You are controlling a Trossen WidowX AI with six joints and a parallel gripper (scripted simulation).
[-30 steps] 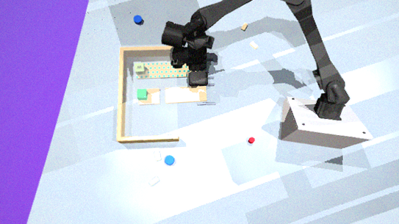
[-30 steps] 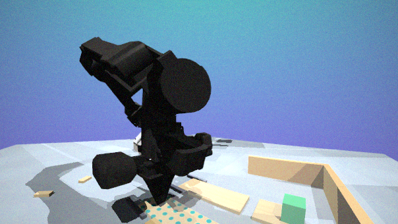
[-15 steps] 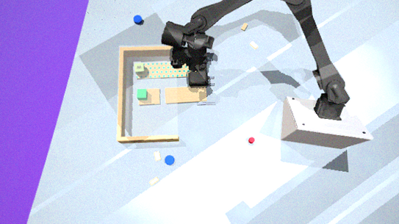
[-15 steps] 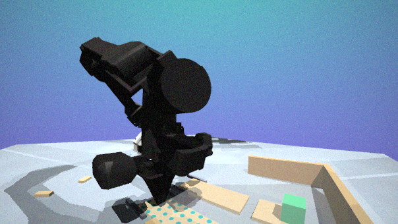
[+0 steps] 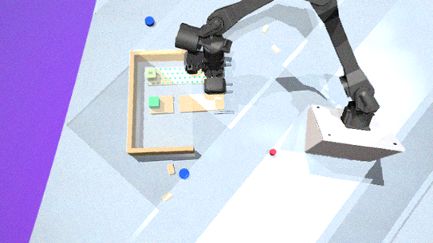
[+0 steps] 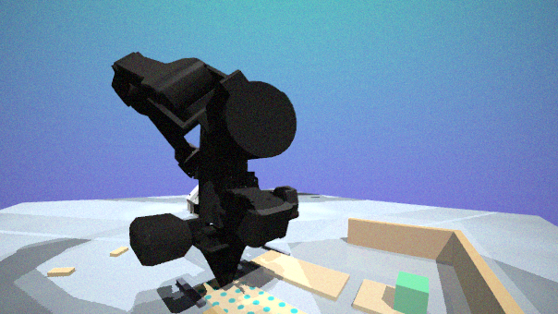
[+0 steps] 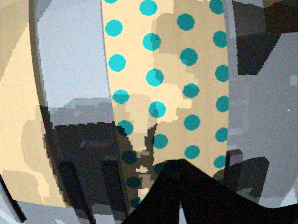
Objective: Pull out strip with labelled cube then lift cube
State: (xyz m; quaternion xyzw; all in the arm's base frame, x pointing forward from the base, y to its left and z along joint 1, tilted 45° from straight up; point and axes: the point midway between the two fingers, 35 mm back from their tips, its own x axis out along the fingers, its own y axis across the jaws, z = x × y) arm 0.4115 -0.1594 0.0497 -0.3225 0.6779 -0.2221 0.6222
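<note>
My gripper tip is 90 mm short of the teal-dotted strip and 20 mm to the right of it. From my gripper tip the other things lie so: red peg: 210 mm behind, 240 mm to the left, 10 mm above; then labelled cube: 200 mm ahead, 30 mm to the left, 20 mm above.
</note>
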